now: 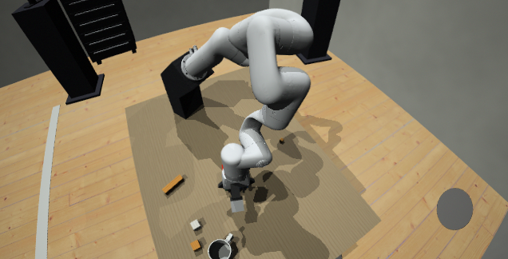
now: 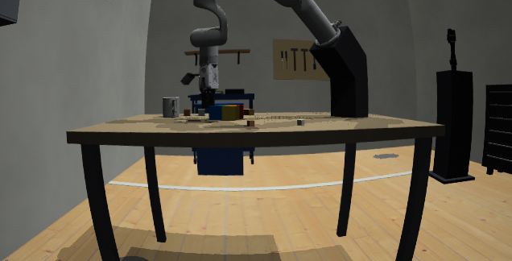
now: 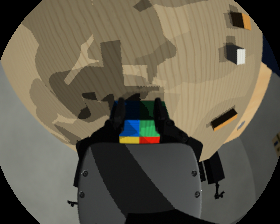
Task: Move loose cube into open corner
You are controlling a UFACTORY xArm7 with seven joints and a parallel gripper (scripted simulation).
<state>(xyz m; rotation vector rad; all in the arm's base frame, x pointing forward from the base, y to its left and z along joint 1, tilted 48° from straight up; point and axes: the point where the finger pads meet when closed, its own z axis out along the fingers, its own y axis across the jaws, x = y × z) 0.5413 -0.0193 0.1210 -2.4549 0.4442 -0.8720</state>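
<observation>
The green cube is 50 mm behind my hand, 20 mm to the right of it and 40 mm below it. Round my hand: yellow cube 100 mm behind, 40 mm to the left, 40 mm below; then red cube 100 mm behind, 10 mm to the right, 40 mm below; then small orange cube 150 mm ahead, 220 mm to the right, 50 mm below.
</observation>
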